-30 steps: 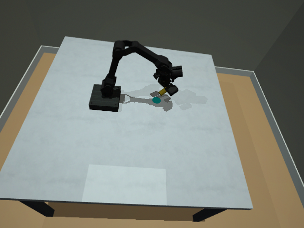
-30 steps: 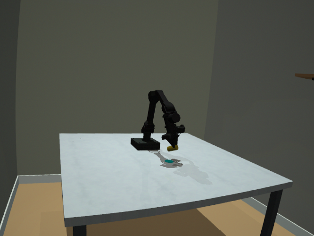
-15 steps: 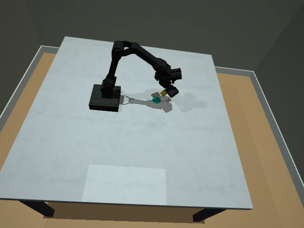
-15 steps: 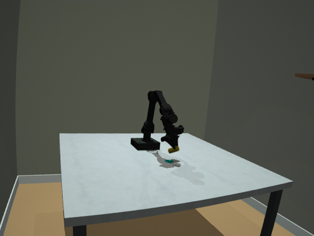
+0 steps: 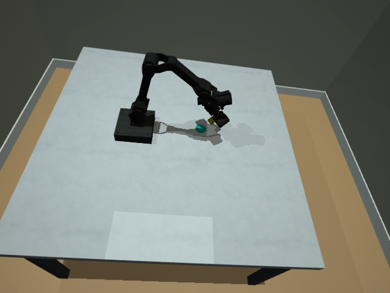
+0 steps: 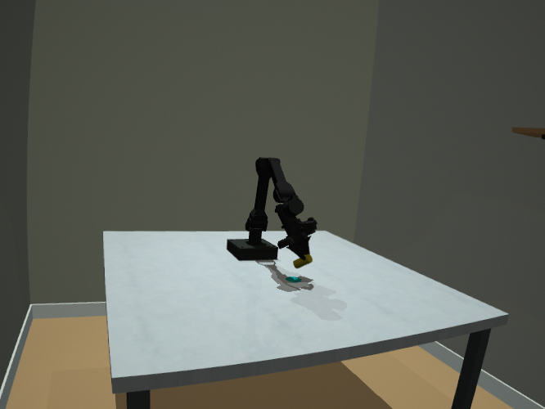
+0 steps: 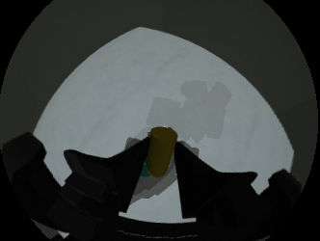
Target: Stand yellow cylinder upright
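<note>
The cyan circle is 7 cm behind my gripper tip, 1 cm to the right of it and 10 cm below it. Round my gripper tip: yellow tall cylinder (1 cm behind, 1 cm to the right, 1 cm below).
</note>
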